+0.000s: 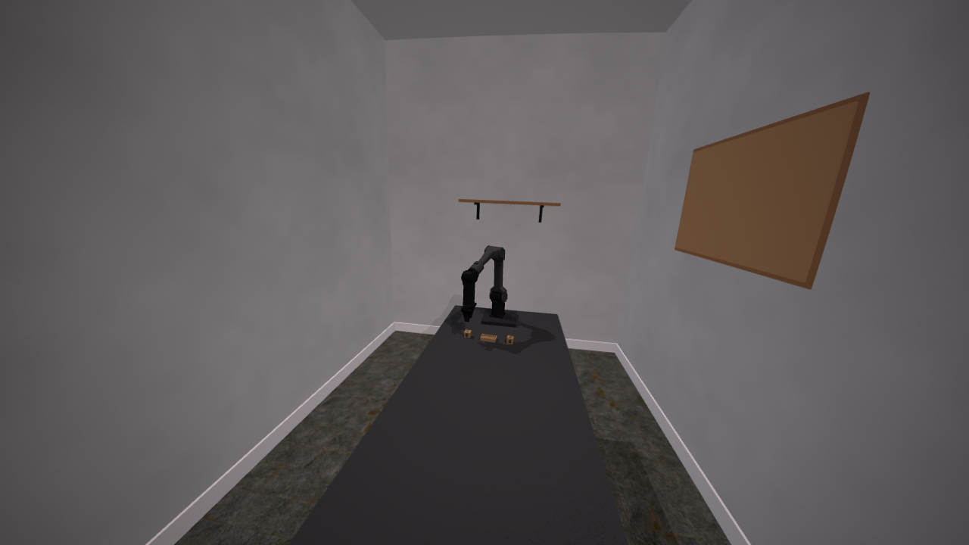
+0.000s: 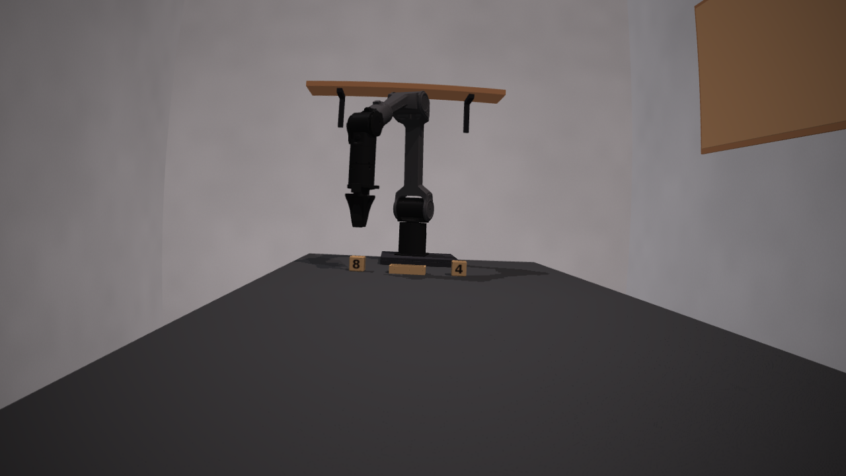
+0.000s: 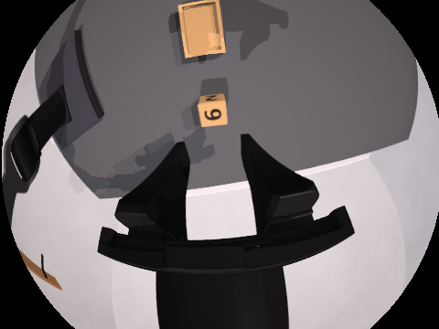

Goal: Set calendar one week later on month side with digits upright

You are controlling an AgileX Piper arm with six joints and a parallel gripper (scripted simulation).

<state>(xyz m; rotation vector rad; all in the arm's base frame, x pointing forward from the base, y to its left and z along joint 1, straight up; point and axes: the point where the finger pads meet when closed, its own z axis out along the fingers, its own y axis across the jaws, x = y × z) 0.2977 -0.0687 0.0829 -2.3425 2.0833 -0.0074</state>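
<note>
Right now my hand is 22 cm to the right of the wooden cube, 8 cm above it and 3 cm past it. The rest, counted from my hand: wooden tray (11 cm to the left, 9 cm below, 1 cm behind).
</note>
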